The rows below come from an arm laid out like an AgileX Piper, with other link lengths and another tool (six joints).
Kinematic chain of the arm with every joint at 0, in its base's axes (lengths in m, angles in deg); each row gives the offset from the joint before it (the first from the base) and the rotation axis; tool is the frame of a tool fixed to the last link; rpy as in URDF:
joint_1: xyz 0 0 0.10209 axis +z
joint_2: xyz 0 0 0 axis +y
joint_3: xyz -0.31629 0 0.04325 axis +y
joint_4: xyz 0.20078 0 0.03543 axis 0.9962 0 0.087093
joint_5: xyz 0 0 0 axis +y
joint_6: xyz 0.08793 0 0.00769 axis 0.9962 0 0.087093
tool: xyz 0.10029 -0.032 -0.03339 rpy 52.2 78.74 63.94
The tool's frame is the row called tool.
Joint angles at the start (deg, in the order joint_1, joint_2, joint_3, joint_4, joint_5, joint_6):
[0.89 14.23 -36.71 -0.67 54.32 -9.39]
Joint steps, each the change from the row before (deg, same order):
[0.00 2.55 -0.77 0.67 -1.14 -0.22]
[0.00 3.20 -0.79 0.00 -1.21 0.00]
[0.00 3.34 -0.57 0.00 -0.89 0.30]
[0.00 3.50 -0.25 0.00 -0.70 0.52]
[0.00 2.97 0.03 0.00 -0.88 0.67]
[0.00 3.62 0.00 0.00 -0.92 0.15]
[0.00 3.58 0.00 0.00 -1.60 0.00]
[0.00 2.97 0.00 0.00 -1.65 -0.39]
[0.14 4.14 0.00 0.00 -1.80 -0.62]
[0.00 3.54 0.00 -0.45 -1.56 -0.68]
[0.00 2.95 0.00 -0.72 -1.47 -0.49]
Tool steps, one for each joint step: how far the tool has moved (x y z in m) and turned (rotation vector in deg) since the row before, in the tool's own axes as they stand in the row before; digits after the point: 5 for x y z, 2 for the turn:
[-0.00866 0.00104 0.00476 -0.54 0.60 0.29]
[-0.00928 -0.00109 0.00588 0.01 1.18 0.24]
[-0.00677 -0.00115 0.00700 0.02 1.78 0.66]
[-0.00420 -0.00126 0.00829 0.05 2.40 1.01]
[-0.00295 -0.00108 0.00793 0.06 1.95 1.07]
[-0.00352 -0.00170 0.00960 0.10 2.62 0.68]
[-0.00561 -0.00183 0.01021 0.07 1.94 0.39]
[-0.00573 -0.00182 0.00890 0.04 1.37 -0.12]
[-0.00594 -0.00246 0.01262 -0.04 2.44 -0.24]
[-0.00513 -0.00365 0.01057 0.32 2.14 -0.61]
[-0.00473 -0.00388 0.00885 0.45 1.66 -0.75]

